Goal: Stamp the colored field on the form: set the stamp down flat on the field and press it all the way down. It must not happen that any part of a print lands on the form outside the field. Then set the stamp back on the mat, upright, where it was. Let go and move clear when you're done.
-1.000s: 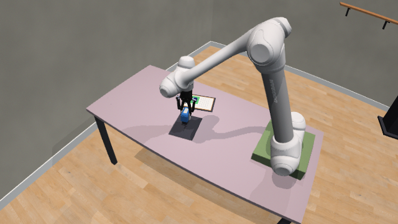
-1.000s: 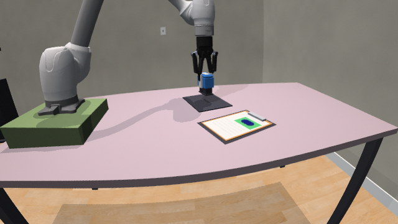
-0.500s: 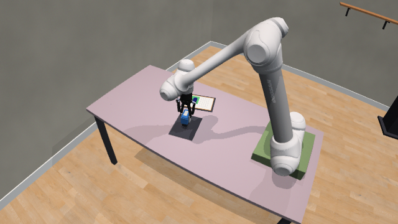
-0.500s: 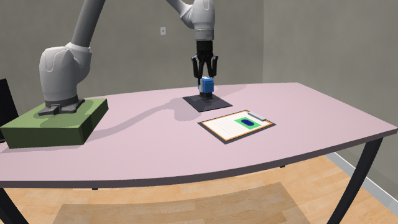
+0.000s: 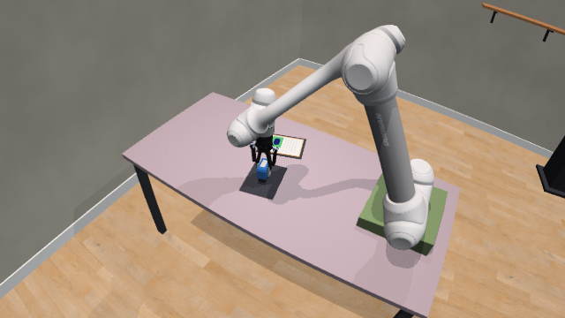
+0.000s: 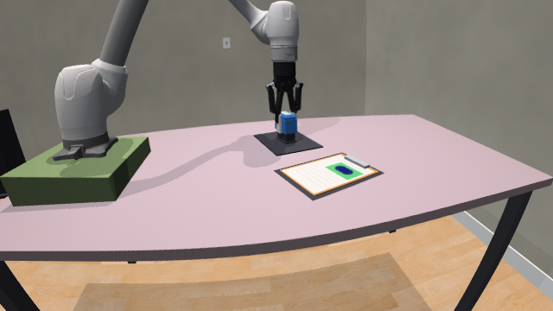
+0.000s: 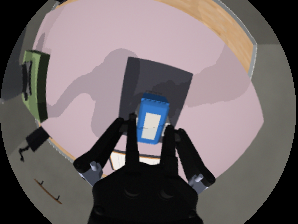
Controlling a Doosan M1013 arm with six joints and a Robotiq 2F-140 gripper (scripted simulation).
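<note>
Now: hand 20 mm above the blue stamp. From my hand the other things lie so: dark mat (70 mm below); clipboard (40 mm ahead, 290 mm to the right, 60 mm below).
</note>
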